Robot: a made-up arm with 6 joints.
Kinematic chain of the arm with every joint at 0, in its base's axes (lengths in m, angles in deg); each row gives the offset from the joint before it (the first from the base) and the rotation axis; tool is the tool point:
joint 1: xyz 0 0 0.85 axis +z
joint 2: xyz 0.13 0 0 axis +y
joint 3: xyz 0 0 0.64 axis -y
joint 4: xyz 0 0 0.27 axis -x
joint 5: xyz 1.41 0 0 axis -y
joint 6: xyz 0.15 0 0 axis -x
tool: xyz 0 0 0
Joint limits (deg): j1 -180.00..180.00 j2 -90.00..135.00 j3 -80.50..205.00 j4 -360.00..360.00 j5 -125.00..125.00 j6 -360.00..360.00
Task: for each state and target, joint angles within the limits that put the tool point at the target. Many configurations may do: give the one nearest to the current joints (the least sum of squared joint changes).
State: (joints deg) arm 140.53 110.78 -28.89 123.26 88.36 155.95
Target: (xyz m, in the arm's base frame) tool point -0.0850 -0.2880 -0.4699
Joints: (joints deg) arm 100.76 115.21 -26.21 113.64 87.62 155.95
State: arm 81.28 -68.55 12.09 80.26 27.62 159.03
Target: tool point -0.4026 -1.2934 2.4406
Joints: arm 74.76 -60.55 55.16 76.91 19.36 159.03
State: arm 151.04 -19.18 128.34 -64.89 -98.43 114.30
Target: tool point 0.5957 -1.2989 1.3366
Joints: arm 119.96 -15.97 160.42 -67.56 -107.08 114.30
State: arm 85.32 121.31 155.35 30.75 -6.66 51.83
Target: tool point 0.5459 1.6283 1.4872
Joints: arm 72.11 135.00 170.15 30.70 -14.53 51.83
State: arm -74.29 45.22 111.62 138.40 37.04 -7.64
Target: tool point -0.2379 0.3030 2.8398
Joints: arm -45.21 18.34 127.80 142.11 28.96 -7.64
